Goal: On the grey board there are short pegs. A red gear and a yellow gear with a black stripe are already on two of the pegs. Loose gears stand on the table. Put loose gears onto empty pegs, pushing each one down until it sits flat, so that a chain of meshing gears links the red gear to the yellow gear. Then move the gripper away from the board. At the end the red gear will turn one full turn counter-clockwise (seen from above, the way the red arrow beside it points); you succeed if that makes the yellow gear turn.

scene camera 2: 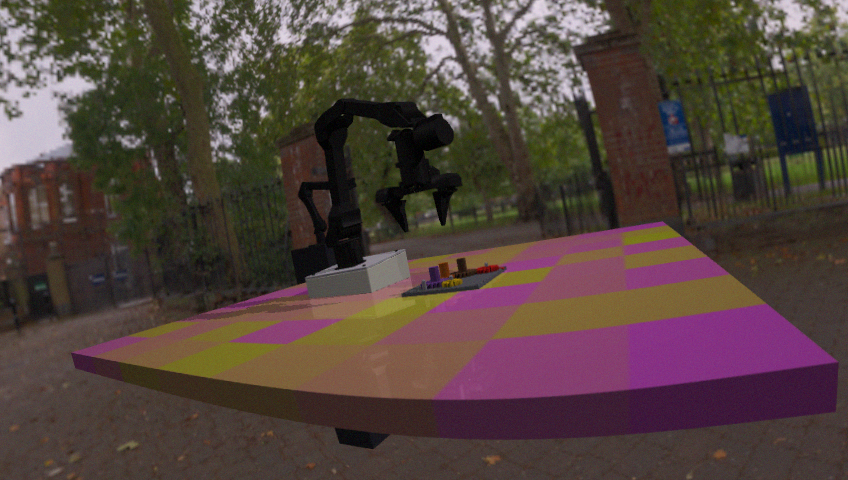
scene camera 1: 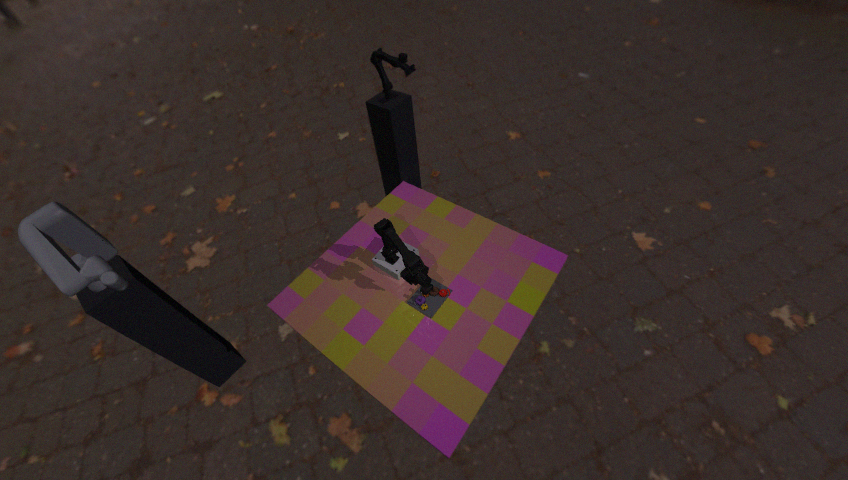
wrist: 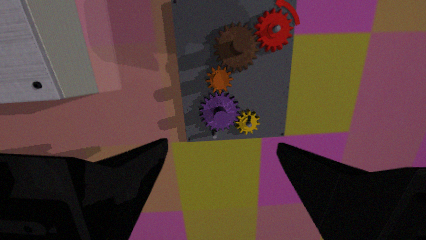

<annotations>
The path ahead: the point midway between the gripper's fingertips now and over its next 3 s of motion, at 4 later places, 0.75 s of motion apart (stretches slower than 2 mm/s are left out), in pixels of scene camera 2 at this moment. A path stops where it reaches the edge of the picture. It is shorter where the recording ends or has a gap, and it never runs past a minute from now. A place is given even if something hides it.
My gripper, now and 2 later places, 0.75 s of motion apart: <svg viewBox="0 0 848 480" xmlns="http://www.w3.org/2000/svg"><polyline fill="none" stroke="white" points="424,228 458,210 447,208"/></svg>
</annotations>
